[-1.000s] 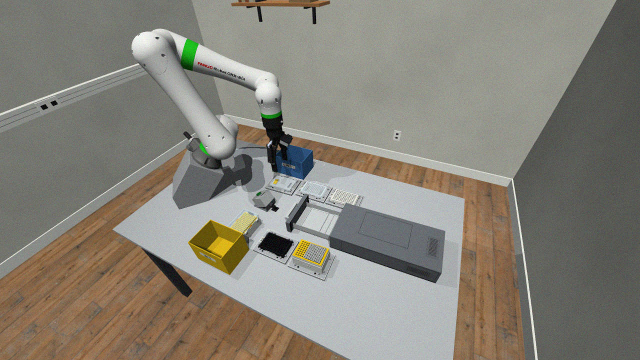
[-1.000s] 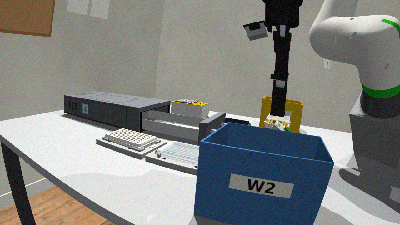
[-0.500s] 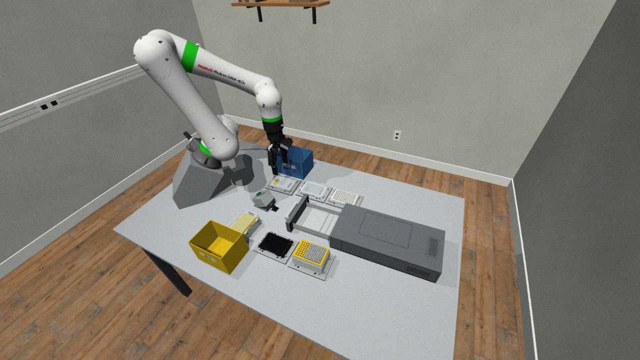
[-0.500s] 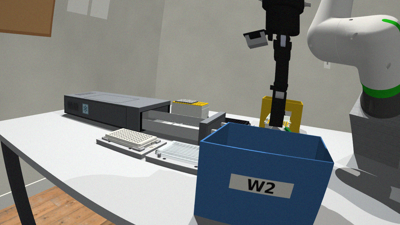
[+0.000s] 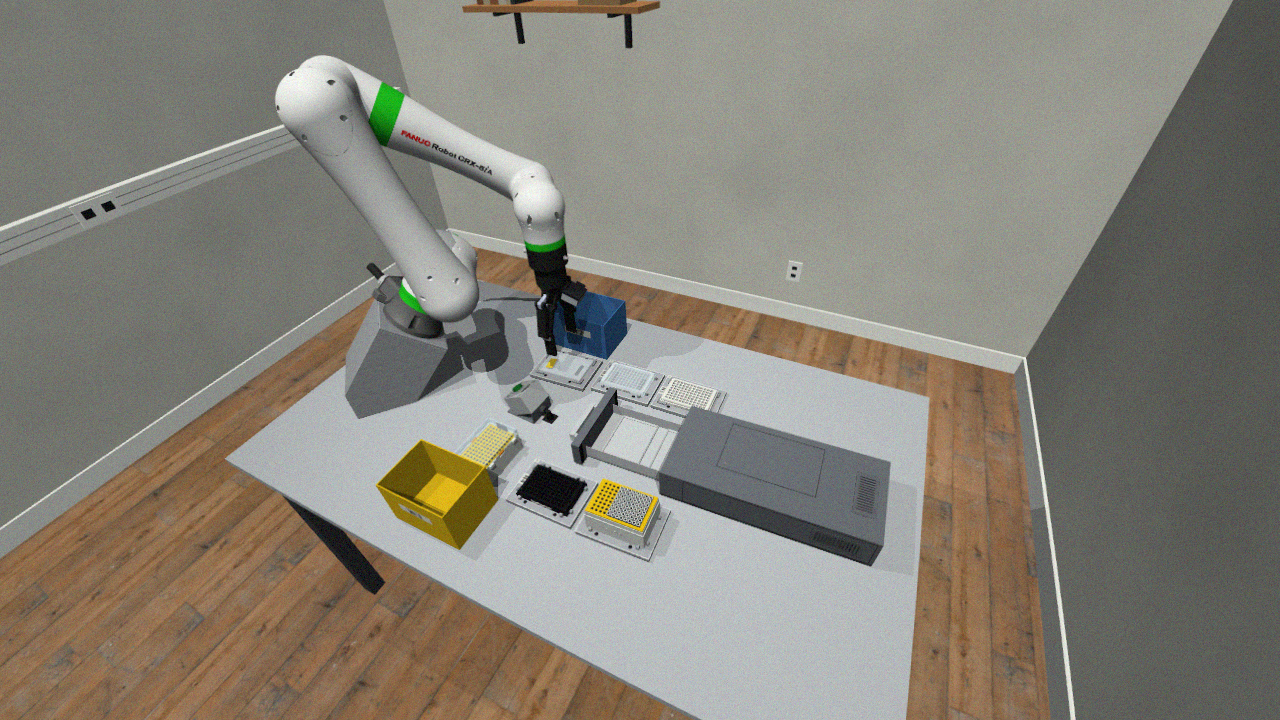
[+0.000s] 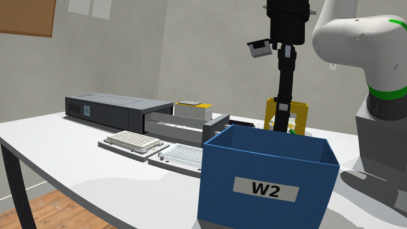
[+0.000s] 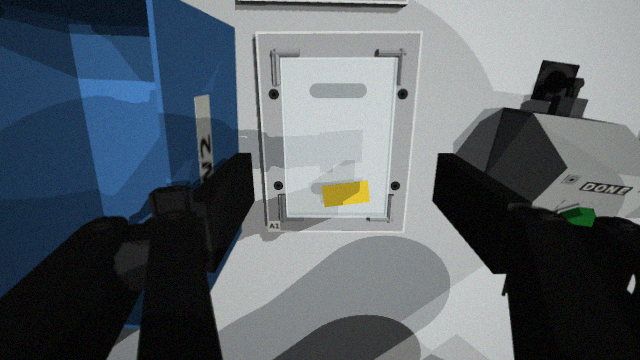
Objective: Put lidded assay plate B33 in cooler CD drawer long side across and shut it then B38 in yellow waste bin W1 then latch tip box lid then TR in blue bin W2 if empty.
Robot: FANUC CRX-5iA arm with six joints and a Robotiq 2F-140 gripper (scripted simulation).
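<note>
The clear plate lid lies 110 mm below my hand. The rest, counted from my hand: clear plate (170 mm ahead, 100 mm below, 60 mm to the left); then DONE key box (160 mm to the right, 70 mm below, 30 mm ahead); then blue bin W2 (140 mm to the left, 90 mm below, 40 mm behind).
</note>
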